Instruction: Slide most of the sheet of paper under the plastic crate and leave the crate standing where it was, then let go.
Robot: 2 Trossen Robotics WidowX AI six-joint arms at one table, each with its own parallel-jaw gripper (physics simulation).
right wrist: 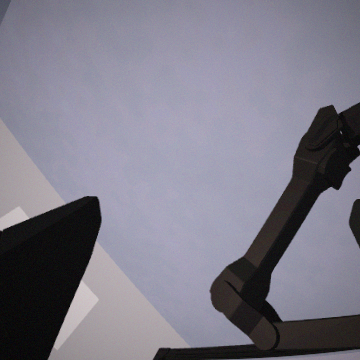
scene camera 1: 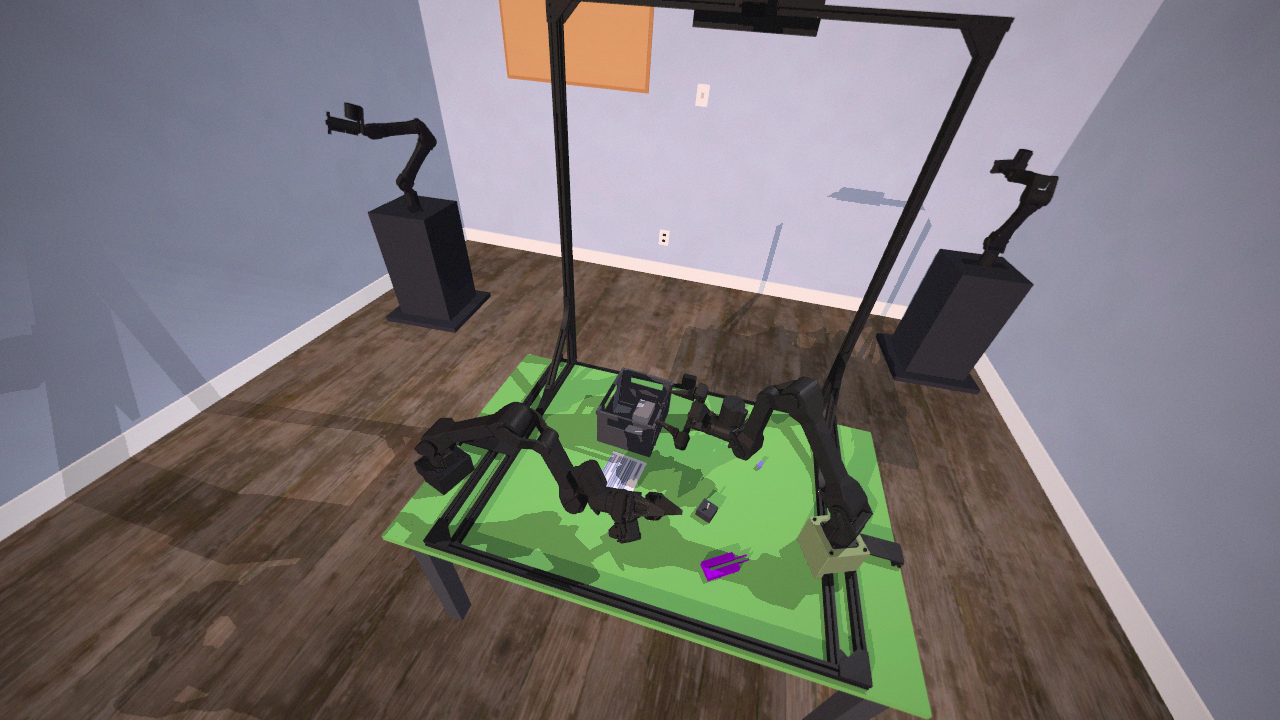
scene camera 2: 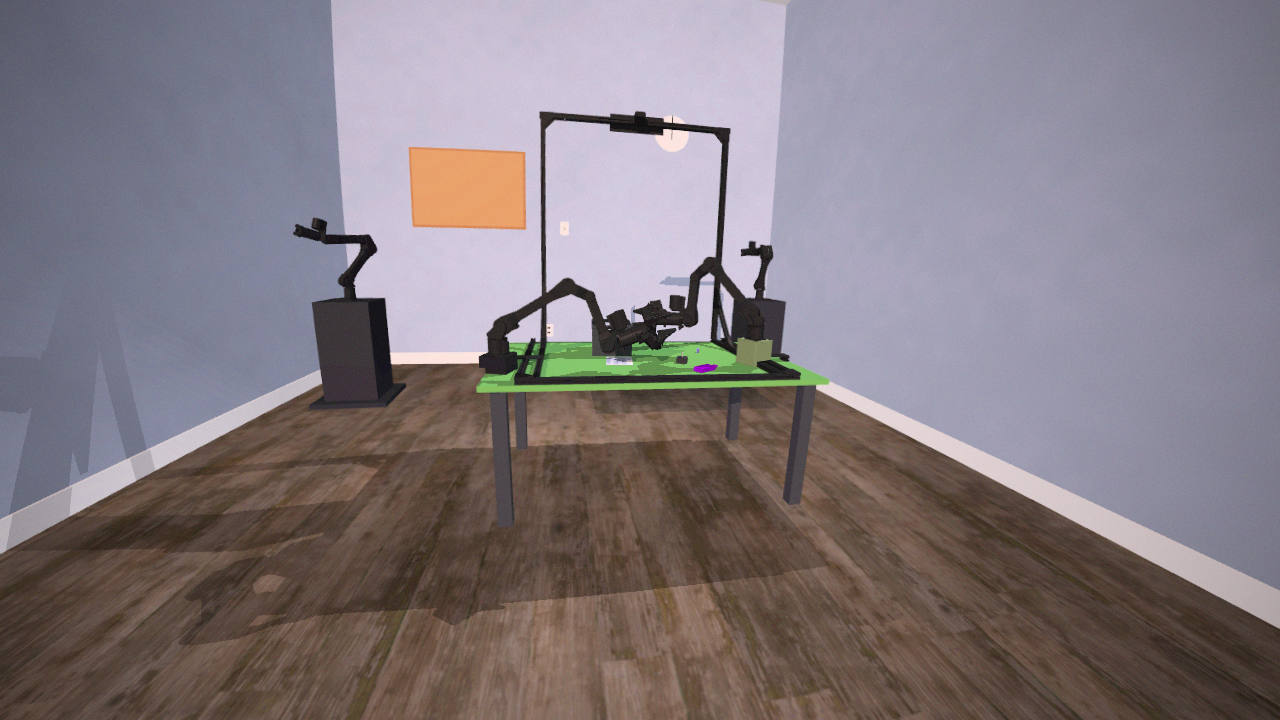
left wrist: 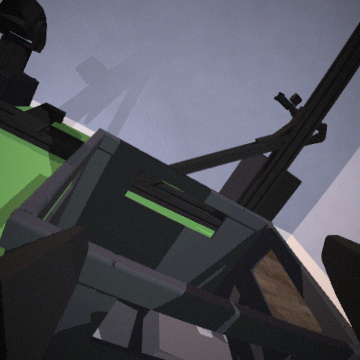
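Note:
The dark grey plastic crate (scene camera 1: 625, 432) (left wrist: 125, 271) stands at the back of the green table (scene camera 1: 887, 629). The pale sheet of paper (scene camera 1: 625, 472) (scene camera 2: 620, 362) lies flat just in front of the crate; I cannot tell whether its far edge reaches under it. My left gripper (scene camera 1: 682, 422) (left wrist: 206, 242) is open and empty at the crate's right side, with the crate's rim filling the wrist view between the fingers. My right gripper (scene camera 1: 645, 522) (right wrist: 227, 210) is open and empty. It is tilted upward, in front of the paper's near right corner.
A small dark cube (scene camera 1: 706, 510), a purple object (scene camera 1: 723, 565) and a tiny bluish piece (scene camera 1: 760, 465) lie on the table to the right of the paper. An olive box (scene camera 1: 829, 550) sits by the left arm's base. Black frame rails (scene camera 1: 637, 607) border the work area.

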